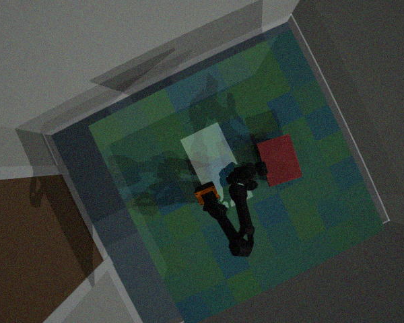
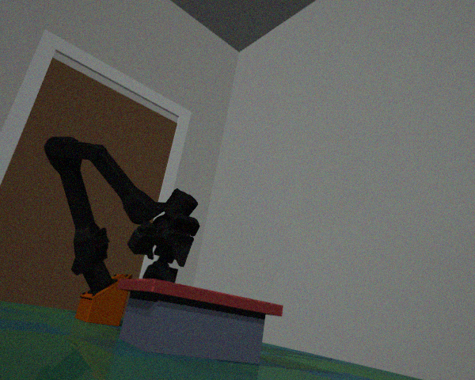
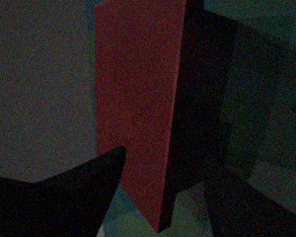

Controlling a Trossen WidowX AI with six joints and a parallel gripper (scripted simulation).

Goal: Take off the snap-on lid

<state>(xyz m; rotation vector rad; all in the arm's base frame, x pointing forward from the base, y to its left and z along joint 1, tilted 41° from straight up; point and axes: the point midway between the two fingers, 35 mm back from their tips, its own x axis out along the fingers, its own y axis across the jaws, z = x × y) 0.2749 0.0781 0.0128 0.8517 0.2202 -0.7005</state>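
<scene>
Now: the red lid 12 cm ahead of my gripper tip, 4 cm below it and 1 cm to the right of it. The rest, counted from my gripper tip: grey storage box (12 cm ahead, 8 cm below, 1 cm to the right).
</scene>
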